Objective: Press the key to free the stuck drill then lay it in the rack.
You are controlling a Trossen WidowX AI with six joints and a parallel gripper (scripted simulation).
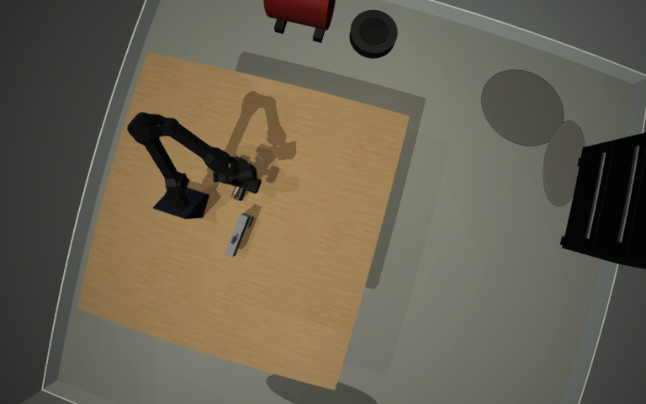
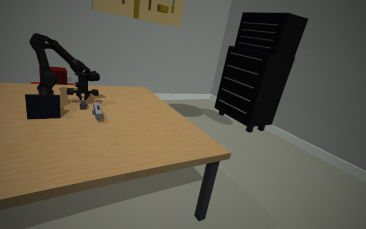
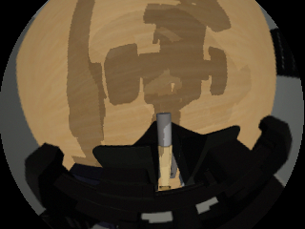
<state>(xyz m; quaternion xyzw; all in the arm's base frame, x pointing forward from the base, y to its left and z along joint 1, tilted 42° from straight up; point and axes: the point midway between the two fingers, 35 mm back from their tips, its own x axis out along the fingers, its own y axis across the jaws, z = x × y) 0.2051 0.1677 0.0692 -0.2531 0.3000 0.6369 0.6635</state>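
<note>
The drill lies 4 cm to the right of my gripper tip and 4 cm above it. The rest, counted from my gripper tip: dark key (5 cm ahead, 25 cm to the right, 5 cm above); grey holder block (5 cm ahead, 23 cm to the right, 3 cm above); rack (1 cm behind, 5 cm to the right, 1 cm above).
</note>
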